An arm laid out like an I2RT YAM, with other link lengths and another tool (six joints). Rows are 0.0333 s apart.
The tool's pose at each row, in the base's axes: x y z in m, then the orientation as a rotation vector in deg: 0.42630, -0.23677, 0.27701, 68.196, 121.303, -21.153; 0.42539, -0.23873, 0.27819, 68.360, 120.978, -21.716; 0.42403, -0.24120, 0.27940, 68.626, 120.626, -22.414; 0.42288, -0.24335, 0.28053, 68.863, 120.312, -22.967; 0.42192, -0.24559, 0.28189, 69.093, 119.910, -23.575; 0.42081, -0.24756, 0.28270, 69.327, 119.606, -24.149; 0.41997, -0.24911, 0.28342, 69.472, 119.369, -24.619; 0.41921, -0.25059, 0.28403, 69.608, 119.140, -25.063; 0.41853, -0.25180, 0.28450, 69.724, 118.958, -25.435; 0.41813, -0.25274, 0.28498, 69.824, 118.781, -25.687; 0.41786, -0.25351, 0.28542, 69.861, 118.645, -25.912; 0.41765, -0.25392, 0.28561, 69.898, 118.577, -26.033
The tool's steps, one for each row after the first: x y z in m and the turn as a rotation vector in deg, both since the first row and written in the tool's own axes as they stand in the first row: -0.00174, -0.00174, -0.00019, 0.387, -0.336, 0.084; -0.00366, -0.00412, -0.00032, 0.906, -0.683, 0.200; -0.00540, -0.00616, -0.00048, 1.323, -0.973, 0.322; -0.00742, -0.00808, -0.00068, 1.759, -1.348, 0.464; -0.00884, -0.01002, -0.00068, 2.194, -1.633, 0.574; -0.01003, -0.01151, -0.00072, 2.534, -1.874, 0.632; -0.01112, -0.01290, -0.00069, 2.854, -2.106, 0.688; -0.01198, -0.01409, -0.00067, 3.125, -2.290, 0.732; -0.01276, -0.01490, -0.00069, 3.309, -2.448, 0.797; -0.01346, -0.01551, -0.00071, 3.455, -2.594, 0.816; -0.01378, -0.01589, -0.00072, 3.542, -2.661, 0.834
